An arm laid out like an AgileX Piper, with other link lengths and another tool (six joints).
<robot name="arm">
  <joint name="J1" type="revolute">
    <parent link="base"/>
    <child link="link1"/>
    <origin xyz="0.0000 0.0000 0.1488" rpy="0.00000 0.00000 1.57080"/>
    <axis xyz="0 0 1"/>
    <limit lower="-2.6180" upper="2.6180"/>
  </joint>
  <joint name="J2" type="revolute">
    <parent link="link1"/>
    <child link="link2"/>
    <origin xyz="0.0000 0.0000 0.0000" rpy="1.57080 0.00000 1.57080"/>
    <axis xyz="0 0 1"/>
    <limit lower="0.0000" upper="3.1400"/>
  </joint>
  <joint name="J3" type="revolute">
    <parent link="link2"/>
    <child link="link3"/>
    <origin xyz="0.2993 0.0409 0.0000" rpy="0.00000 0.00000 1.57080"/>
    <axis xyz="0 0 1"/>
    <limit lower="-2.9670" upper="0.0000"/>
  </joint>
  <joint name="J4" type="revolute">
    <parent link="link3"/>
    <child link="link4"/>
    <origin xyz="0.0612 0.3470 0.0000" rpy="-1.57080 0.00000 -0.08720"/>
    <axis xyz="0 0 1"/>
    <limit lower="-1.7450" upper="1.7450"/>
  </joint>
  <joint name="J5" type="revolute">
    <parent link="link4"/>
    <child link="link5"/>
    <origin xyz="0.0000 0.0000 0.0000" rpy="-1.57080 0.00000 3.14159"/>
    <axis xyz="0 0 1"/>
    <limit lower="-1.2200" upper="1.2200"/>
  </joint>
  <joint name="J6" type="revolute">
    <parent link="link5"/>
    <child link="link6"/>
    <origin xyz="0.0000 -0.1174 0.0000" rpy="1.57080 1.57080 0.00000"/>
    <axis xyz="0 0 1"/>
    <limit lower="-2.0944" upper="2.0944"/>
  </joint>
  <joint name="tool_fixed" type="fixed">
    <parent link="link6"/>
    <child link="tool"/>
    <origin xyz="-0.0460 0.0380 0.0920" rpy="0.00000 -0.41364 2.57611"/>
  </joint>
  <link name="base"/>
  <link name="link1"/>
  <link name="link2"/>
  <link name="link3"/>
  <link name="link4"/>
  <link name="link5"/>
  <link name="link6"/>
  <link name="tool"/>
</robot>
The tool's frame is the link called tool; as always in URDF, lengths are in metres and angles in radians.
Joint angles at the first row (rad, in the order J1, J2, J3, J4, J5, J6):
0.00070 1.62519 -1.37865 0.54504 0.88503 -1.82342
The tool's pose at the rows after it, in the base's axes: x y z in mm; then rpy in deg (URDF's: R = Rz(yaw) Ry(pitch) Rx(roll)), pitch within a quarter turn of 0, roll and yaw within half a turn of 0:
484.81 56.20 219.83 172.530 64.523 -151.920
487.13 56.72 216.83 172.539 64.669 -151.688
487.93 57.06 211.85 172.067 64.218 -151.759
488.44 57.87 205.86 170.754 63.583 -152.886
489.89 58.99 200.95 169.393 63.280 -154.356
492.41 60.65 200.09 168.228 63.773 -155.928
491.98 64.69 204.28 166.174 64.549 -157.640
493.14 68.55 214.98 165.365 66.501 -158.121
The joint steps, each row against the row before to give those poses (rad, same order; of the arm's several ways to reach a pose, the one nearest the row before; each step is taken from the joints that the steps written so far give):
-0.00001 0.00807 -0.00001 0.01182 0.00012 -0.01165
0.00001 0.00785 0.00001 0.00772 -0.00643 -0.01141
0.00001 0.01079 -0.00045 0.00325 0.00175 -0.00775
-0.00001 0.01317 -0.00090 0.00368 0.00275 -0.00022
-0.00001 0.01197 -0.00102 0.00661 -0.00282 0.00206
-0.00012 0.00466 -0.00038 0.01282 -0.01046 0.00103
0.00000 -0.00605 0.00010 0.02339 0.00337 -0.00719
-0.00001 -0.01678 -0.00087 0.02822 -0.00479 -0.01743

